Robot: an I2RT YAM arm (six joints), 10 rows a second.
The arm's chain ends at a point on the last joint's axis. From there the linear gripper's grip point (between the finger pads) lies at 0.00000 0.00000 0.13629 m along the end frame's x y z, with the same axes.
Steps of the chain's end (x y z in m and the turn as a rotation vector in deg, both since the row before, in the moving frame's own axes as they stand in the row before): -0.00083 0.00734 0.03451 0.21 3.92 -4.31; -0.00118 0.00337 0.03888 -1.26 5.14 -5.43; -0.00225 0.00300 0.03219 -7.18 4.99 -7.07; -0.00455 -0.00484 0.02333 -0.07 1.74 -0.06; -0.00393 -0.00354 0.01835 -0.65 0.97 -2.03
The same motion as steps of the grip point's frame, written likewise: 0.00846 0.00649 0.03419 0.21 3.92 -4.31; 0.01115 0.00578 0.03830 -1.26 5.14 -5.43; 0.01059 0.01924 0.03061 -7.18 4.99 -7.07; -0.00041 -0.00468 0.02327 -0.07 1.74 -0.06; -0.00160 -0.00204 0.01832 -0.65 0.97 -2.03
